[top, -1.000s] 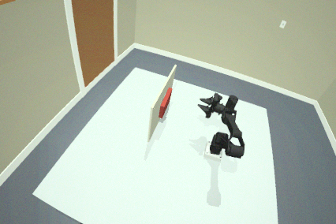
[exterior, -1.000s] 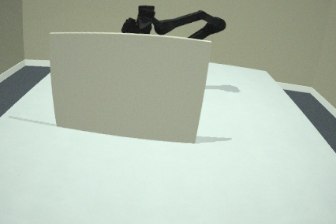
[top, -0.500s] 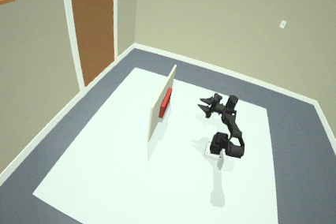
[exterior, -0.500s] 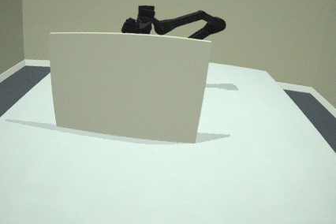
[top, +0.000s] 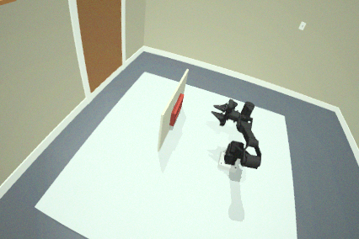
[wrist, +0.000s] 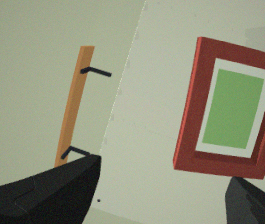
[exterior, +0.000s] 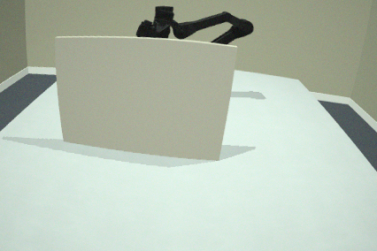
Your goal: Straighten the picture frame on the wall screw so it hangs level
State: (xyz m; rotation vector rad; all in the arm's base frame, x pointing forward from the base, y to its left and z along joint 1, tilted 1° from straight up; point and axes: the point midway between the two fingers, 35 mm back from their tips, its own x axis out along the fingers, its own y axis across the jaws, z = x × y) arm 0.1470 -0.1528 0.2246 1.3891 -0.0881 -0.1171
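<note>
Now: gripper tip 20 cm short of the picture frame, 3 cm to the left of it and 9 cm above it. Also, from my gripper tip: wall panel 21 cm ahead, 4 cm to the right, 11 cm below.
</note>
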